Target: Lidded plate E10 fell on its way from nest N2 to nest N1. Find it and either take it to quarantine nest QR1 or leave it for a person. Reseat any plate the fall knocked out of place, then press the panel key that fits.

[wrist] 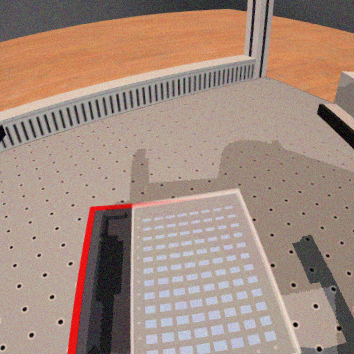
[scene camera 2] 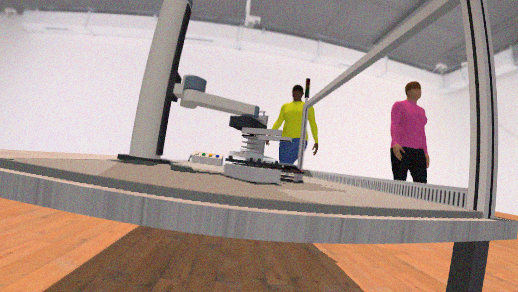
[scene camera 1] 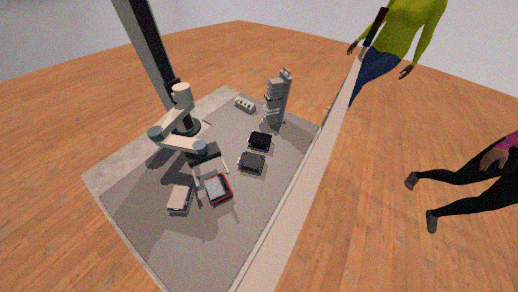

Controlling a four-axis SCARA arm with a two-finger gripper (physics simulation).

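Pixels of known places: gripper, fingertip midpoint: (wrist: 161, 95) (scene camera 2: 287, 136) (scene camera 1: 213, 179); arm's base at its link origin: (scene camera 1: 186, 128).
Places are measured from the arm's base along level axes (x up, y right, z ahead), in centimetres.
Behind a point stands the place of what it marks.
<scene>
A lidded plate with rows of pale wells (scene camera 1: 216, 188) {x 7.2, y 25.8, z 62.1 cm} (wrist: 200, 280) {x 7.3, y 25.4, z 59.5 cm} lies on the red-edged dark nest (scene camera 1: 230, 192) {x 5.3, y 22.5, z 69.7 cm} (wrist: 81, 280) {x 5.3, y 19.2, z 64.7 cm}. In the wrist view it lies toward the nest's right side, and a dark strip of nest shows at its left. No label is readable, so I cannot tell whether it is E10. My gripper (scene camera 1: 213, 178) {x 17.7, y 25.0, z 62.2 cm} (scene camera 2: 286, 135) {x 17.7, y 25.0, z 62.2 cm} (wrist: 161, 95) {x 17.7, y 25.0, z 62.2 cm} is open and empty above the plate, with its fingers wide apart. A black nest or plate (scene camera 1: 260, 140) {x 7.0, y -20.4, z 63.0 cm} and a dark grey one (scene camera 1: 251, 162) {x 6.0, y -1.1, z 68.2 cm} stand farther back. The key panel (scene camera 1: 245, 104) {x 7.9, y -49.3, z 27.4 cm} (scene camera 2: 207, 158) {x 5.2, y -48.7, z 24.7 cm} stands near the back edge.
A pale-topped box (scene camera 1: 179, 198) (scene camera 2: 252, 172) stands beside the red-edged nest. A tall grey rack (scene camera 1: 283, 102) {x 22.9, y -53.0, z 62.8 cm} stands at the back. A low slotted barrier (wrist: 130, 96) {x 3.6, y 37.6, z 96.5 cm} runs along one side. Outside are a person in yellow (scene camera 1: 414, 25) (scene camera 2: 291, 120) and one in pink (scene camera 2: 408, 122).
</scene>
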